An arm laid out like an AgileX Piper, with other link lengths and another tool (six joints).
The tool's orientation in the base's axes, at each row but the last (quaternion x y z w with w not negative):
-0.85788, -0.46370, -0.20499, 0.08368
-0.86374, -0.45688, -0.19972, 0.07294
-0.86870, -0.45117, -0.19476, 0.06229
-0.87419, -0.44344, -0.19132, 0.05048
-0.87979, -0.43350, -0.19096, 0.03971
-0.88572, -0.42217, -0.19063, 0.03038
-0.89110, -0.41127, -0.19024, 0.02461
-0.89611, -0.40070, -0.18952, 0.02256
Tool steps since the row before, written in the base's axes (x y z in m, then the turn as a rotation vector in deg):
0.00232, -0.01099, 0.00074, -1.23, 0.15, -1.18
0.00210, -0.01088, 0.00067, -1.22, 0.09, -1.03
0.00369, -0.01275, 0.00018, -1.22, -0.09, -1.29
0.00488, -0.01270, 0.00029, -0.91, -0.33, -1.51
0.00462, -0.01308, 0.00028, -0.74, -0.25, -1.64
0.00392, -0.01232, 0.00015, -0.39, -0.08, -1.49
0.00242, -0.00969, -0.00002, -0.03, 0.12, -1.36
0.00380, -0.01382, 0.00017, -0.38, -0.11, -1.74
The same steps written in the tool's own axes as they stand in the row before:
-0.00692, 0.00807, -0.00370, -0.99, -1.16, 0.78
-0.00694, 0.00798, -0.00338, -0.97, -1.11, 0.63
-0.00771, 0.01045, -0.00274, -1.21, -1.02, 0.81
-0.00689, 0.01154, -0.00213, -1.31, -0.65, 1.04
-0.00713, 0.01174, -0.00194, -1.20, -0.58, 1.23
-0.00678, 0.01090, -0.00156, -0.82, -0.40, 1.24
-0.00559, 0.00819, -0.00115, -0.42, -0.25, 1.27
-0.00744, 0.01215, -0.00159, -0.93, -0.40, 1.47

